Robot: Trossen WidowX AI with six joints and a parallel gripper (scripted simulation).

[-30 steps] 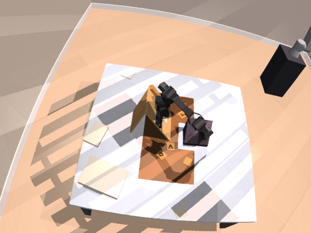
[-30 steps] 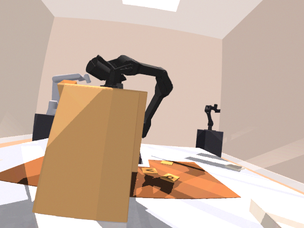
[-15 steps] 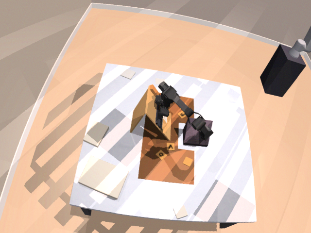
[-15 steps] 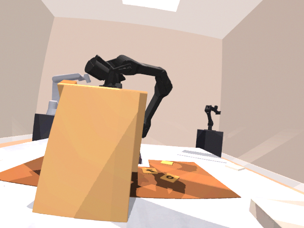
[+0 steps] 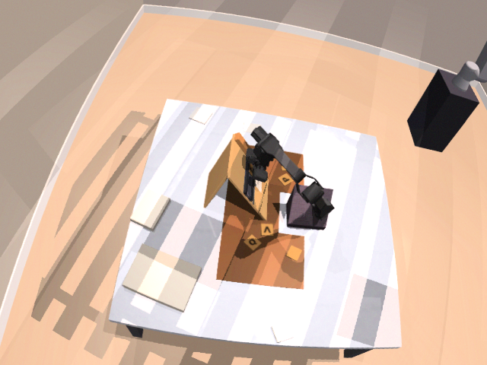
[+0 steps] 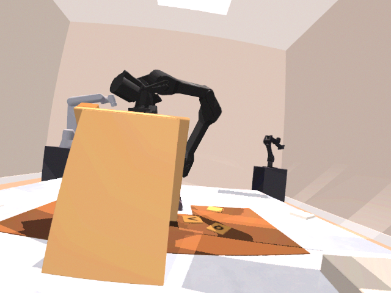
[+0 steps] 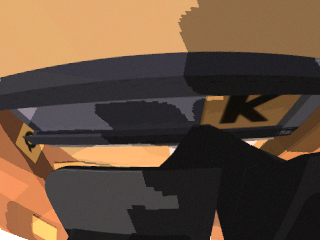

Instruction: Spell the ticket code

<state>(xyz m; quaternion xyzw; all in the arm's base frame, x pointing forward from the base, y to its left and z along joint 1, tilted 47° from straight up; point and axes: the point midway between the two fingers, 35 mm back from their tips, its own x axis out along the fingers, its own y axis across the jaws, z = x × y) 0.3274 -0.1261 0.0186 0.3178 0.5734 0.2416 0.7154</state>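
Now: the k tile 10 mm ahead of my gripper tip, 30 mm to the right of it and 10 mm below it. From my gripper tip the other things lie so: orange mat 130 mm behind, 70 mm to the left, 180 mm below; v tile 110 mm behind, 180 mm to the left, 180 mm below; white ticket 40 mm behind, 20 mm to the right, 90 mm below.
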